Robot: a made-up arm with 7 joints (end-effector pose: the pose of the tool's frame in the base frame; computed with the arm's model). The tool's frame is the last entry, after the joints. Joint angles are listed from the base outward.
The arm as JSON. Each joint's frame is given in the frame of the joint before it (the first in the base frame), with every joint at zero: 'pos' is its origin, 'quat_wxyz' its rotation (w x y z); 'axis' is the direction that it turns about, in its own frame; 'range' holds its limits. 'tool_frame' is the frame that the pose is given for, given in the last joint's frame.
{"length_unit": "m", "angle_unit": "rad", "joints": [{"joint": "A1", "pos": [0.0, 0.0, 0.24], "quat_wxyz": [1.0, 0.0, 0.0, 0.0], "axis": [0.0, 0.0, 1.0], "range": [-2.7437, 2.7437]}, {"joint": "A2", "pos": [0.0, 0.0, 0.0], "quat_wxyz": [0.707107, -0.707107, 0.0, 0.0], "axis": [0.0, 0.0, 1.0], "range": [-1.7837, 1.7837]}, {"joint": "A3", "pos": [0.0, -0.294, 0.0], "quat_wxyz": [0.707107, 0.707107, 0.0, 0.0], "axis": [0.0, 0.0, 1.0], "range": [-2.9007, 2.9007]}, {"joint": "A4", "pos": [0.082, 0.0, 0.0], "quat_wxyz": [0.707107, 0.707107, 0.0, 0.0], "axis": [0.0, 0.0, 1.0], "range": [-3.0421, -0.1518]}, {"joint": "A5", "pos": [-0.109, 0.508, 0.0], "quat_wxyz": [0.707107, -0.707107, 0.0, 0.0], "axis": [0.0, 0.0, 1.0], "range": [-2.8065, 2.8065]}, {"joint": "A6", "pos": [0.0, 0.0, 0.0], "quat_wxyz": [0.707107, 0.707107, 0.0, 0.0], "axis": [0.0, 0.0, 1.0], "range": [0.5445, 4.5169]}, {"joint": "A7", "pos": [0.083, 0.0, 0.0], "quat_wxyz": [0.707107, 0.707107, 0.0, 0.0], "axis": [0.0, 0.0, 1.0], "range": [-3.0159, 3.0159]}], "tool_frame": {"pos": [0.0, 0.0, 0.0], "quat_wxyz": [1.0, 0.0, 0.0, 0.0]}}
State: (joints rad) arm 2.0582 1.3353 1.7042 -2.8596 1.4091 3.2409 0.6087
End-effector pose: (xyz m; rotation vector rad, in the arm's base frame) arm -0.2407 -0.2854 0.1698 1.4179 1.3115 -0.7947
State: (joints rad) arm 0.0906 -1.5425 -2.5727 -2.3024 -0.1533 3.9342 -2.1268
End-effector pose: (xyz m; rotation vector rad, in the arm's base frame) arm -0.1035 -0.3022 -0.1959 2.2816 -0.9910 0.3266
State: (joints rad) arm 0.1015 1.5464 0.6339 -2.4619 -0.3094 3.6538 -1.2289
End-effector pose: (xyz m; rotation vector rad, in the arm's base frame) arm 0.0192 0.3259 -0.1600 -1.5022 -1.7392 -0.2570
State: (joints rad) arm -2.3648 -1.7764 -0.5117 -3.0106 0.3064 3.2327 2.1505
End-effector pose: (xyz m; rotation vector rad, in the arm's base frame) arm -0.2132 0.0500 0.5490 1.4486 0.5847 -2.2316
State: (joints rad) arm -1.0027 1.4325 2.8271 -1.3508 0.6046 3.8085 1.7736
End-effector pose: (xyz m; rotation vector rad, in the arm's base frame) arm 0.4185 -0.3072 0.7683 0.7607 0.6225 1.1462
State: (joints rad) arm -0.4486 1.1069 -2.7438 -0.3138 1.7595 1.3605 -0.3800
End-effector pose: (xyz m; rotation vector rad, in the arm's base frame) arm 0.6275 -0.3870 0.7614 2.0803 -0.7368 0.0716
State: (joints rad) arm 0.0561 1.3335 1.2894 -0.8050 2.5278 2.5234 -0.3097
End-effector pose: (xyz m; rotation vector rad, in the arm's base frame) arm 0.7114 0.4579 0.2522 -0.0464 1.1261 0.7314
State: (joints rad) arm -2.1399 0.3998 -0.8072 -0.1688 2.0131 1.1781 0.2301
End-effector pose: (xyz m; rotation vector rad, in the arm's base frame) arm -0.2370 -0.3277 1.0367 -1.8652 1.7997 -1.6979
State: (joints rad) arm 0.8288 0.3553 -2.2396 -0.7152 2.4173 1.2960 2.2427
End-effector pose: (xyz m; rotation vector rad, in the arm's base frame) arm 0.2762 -0.1449 1.0854 -1.0579 1.2944 0.4804
